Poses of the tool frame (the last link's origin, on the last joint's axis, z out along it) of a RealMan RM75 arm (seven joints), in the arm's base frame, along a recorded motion.
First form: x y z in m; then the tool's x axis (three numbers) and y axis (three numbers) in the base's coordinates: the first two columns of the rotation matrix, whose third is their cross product.
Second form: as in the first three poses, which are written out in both.
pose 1, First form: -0.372, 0.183, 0.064, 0.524, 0.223, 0.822, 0.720, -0.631, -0.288
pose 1, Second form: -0.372, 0.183, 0.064; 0.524, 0.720, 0.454; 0.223, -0.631, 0.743; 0.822, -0.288, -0.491
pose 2, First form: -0.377, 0.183, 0.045, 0.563, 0.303, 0.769, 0.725, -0.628, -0.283
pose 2, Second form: -0.377, 0.183, 0.045; 0.563, 0.725, 0.397; 0.303, -0.628, 0.717; 0.769, -0.283, -0.573
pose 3, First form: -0.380, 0.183, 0.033, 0.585, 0.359, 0.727, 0.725, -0.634, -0.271
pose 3, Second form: -0.380, 0.183, 0.033; 0.585, 0.725, 0.364; 0.359, -0.634, 0.686; 0.727, -0.271, -0.631
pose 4, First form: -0.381, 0.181, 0.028, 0.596, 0.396, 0.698, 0.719, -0.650, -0.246
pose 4, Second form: -0.381, 0.181, 0.028; 0.596, 0.719, 0.356; 0.396, -0.650, 0.648; 0.698, -0.246, -0.672
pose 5, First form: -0.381, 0.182, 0.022, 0.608, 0.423, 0.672, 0.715, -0.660, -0.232
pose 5, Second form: -0.381, 0.182, 0.022; 0.608, 0.715, 0.345; 0.423, -0.660, 0.622; 0.672, -0.232, -0.704
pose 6, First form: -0.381, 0.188, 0.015, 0.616, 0.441, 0.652, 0.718, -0.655, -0.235
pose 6, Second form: -0.381, 0.188, 0.015; 0.616, 0.718, 0.323; 0.441, -0.655, 0.613; 0.652, -0.235, -0.720
